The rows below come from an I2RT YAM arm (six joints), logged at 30 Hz.
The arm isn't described. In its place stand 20 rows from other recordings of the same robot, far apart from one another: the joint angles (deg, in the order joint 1, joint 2, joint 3, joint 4, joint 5, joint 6), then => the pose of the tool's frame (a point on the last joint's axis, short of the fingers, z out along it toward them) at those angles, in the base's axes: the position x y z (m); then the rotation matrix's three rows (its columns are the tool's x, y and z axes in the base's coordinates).
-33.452, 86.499, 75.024, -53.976, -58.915, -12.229 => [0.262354 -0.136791 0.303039], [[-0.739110 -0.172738 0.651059], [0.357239 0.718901 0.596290], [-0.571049 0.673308 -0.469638]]
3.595, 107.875, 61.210, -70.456, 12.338, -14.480 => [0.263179 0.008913 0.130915], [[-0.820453 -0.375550 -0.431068], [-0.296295 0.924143 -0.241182], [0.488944 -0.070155 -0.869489]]
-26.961, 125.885, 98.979, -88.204, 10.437, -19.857 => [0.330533 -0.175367 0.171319], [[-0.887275 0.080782 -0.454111], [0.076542 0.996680 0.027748], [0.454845 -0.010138 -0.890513]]
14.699, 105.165, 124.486, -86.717, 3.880, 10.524 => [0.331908 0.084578 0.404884], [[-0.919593 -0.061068 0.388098], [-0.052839 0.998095 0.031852], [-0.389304 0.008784 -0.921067]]
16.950, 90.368, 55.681, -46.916, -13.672, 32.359 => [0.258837 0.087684 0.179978], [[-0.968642 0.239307 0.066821], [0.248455 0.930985 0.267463], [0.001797 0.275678 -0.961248]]
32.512, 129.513, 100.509, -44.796, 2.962, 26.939 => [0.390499 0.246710 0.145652], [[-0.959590 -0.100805 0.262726], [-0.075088 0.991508 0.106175], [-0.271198 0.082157 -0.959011]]
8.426, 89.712, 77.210, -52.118, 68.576, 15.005 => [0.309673 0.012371 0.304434], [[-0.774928 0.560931 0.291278], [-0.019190 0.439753 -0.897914], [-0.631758 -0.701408 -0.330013]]
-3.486, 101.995, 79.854, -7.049, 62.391, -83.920 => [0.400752 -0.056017 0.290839], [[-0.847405 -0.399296 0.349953], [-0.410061 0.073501 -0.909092], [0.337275 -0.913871 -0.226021]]
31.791, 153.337, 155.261, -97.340, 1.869, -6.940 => [0.415766 0.256330 0.191069], [[-0.776043 -0.627525 -0.063001], [-0.623080 0.778317 -0.077420], [0.097618 -0.020826 -0.995006]]
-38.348, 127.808, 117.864, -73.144, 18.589, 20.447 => [0.343117 -0.285914 0.231911], [[-0.513558 0.851190 -0.108324], [0.828486 0.459037 -0.320774], [-0.223315 -0.254481 -0.940941]]
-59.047, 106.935, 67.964, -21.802, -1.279, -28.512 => [0.195421 -0.324295 0.162975], [[-0.801004 0.534207 0.270214], [0.407728 0.817304 -0.407151], [-0.438350 -0.215956 -0.872475]]
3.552, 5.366, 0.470, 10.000, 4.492, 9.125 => [0.115389 0.004369 0.186802], [[0.090222 0.001810 0.995920], [0.164006 0.986319 -0.016650], [-0.982325 0.164840 0.088691]]
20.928, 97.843, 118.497, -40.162, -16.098, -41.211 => [0.338428 0.139991 0.481459], [[0.152295 -0.647323 0.746847], [-0.619468 0.526290 0.582477], [-0.770108 -0.551355 -0.320844]]
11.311, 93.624, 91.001, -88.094, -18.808, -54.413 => [0.275084 0.066727 0.318008], [[-0.422822 -0.903116 -0.074849], [-0.869630 0.381136 0.313813], [-0.254882 0.197778 -0.946530]]
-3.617, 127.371, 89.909, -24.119, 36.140, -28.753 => [0.457864 -0.049980 0.131549], [[-0.928769 -0.131978 0.346368], [-0.330539 0.717761 -0.612832], [-0.167729 -0.683667 -0.710258]]
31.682, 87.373, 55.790, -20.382, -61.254, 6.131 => [0.242455 0.186317 0.228253], [[-0.742499 -0.636632 -0.208317], [-0.397895 0.169000 0.901731], [-0.538865 0.752422 -0.378795]]
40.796, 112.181, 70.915, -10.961, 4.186, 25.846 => [0.312442 0.266223 0.154916], [[-0.807862 -0.295106 0.510169], [-0.122900 0.930935 0.343883], [-0.576416 0.215110 -0.788335]]
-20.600, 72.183, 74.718, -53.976, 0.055, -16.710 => [0.233669 -0.087867 0.349914], [[-0.802383 0.127060 0.583127], [-0.005572 0.975437 -0.220208], [-0.596783 -0.179941 -0.781966]]
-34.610, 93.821, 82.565, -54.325, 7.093, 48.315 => [0.273046 -0.193773 0.288391], [[-0.046076 0.962453 0.267510], [0.932239 0.137642 -0.334641], [-0.358897 0.233964 -0.903578]]
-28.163, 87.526, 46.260, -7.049, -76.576, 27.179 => [0.269402 -0.104950 0.199328], [[-0.796137 -0.109102 0.595199], [0.546506 0.292665 0.784652], [-0.259801 0.949970 -0.173376]]
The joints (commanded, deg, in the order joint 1, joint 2, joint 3, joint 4, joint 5, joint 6), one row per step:
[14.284, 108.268, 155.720, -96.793, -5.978, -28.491]
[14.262, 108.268, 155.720, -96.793, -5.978, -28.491]
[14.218, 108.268, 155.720, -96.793, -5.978, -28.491]
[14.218, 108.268, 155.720, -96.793, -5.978, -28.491]
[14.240, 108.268, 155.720, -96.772, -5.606, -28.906]
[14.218, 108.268, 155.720, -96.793, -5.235, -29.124]
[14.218, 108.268, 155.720, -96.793, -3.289, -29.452]
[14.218, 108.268, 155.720, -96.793, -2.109, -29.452]
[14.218, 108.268, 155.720, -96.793, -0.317, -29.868]
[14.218, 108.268, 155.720, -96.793, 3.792, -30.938]
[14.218, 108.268, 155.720, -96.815, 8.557, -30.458]
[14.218, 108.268, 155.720, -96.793, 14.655, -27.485]
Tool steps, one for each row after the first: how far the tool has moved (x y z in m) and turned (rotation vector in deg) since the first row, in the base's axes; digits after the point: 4 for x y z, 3 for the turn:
[0.0000, -0.0001, 0.0000, 0.000, 0.000, -0.022]
[0.0001, -0.0003, 0.0000, 0.000, 0.000, -0.066]
[0.0001, -0.0003, 0.0000, 0.000, 0.000, -0.066]
[0.0002, -0.0004, 0.0000, -0.519, -0.197, 0.027]
[0.0002, -0.0008, 0.0000, -0.929, -0.300, -0.072]
[0.0006, -0.0019, -0.0001, -2.563, -0.731, -1.091]
[0.0008, -0.0026, -0.0001, -3.433, -0.942, -1.859]
[0.0011, -0.0037, -0.0001, -5.012, -1.351, -2.711]
[0.0016, -0.0062, -0.0001, -8.718, -2.262, -4.572]
[0.0021, -0.0091, 0.0001, -11.949, -2.967, -8.037]
[0.0026, -0.0128, 0.0007, -14.515, -3.765, -14.274]

